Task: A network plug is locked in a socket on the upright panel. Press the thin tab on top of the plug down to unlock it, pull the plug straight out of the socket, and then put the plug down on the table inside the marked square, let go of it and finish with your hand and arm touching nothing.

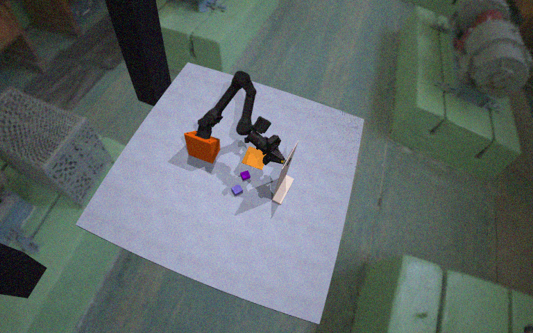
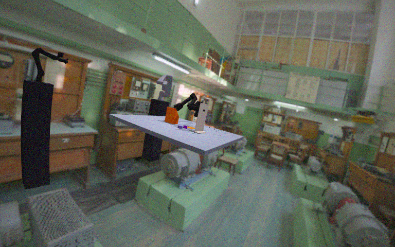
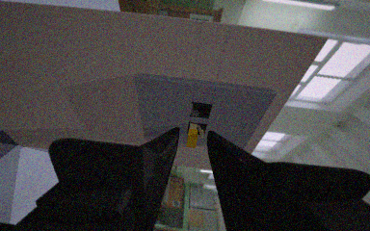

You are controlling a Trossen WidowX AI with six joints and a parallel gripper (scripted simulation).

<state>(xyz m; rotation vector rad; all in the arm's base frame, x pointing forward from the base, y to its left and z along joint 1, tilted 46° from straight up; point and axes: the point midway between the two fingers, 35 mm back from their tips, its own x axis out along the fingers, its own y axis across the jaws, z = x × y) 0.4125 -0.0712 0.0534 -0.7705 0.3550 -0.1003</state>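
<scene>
My gripper tip is 17 cm past the orange square, 12 cm to the right of it and 26 cm above it. Round my gripper tip: yellow plug (1 cm ahead); beige panel (3 cm ahead, 10 cm below).
</scene>
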